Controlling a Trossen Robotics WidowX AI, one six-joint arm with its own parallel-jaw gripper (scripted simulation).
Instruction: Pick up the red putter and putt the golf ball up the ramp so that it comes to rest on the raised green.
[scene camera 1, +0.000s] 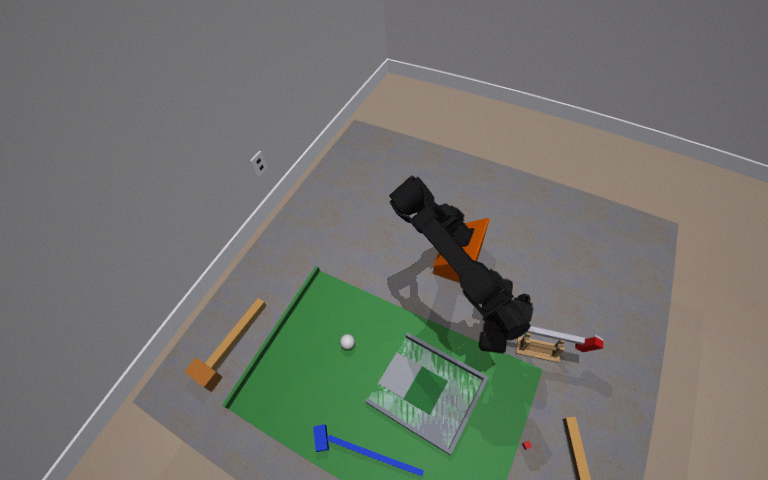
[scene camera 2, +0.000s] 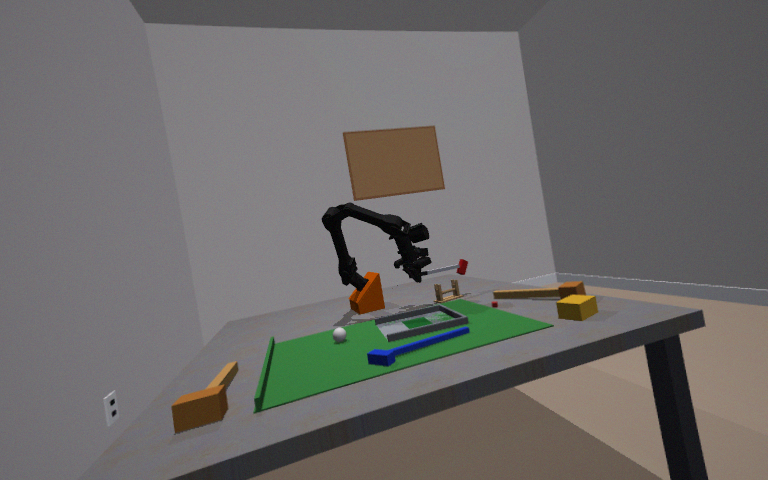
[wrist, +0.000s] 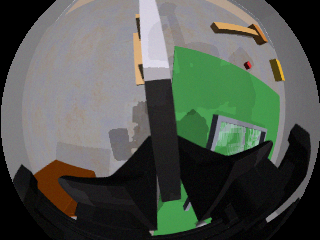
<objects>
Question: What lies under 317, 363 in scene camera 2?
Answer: A green mat.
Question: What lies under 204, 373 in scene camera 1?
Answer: An orange-brown mallet.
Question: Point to the gripper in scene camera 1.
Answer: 498, 327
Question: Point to the gripper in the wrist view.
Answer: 160, 139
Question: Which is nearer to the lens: the blue putter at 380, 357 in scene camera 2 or the yellow block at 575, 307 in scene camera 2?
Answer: The blue putter.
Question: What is the gripper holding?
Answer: A red putter.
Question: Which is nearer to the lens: the orange-brown mallet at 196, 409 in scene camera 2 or the yellow block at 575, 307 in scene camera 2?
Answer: The orange-brown mallet.
</objects>
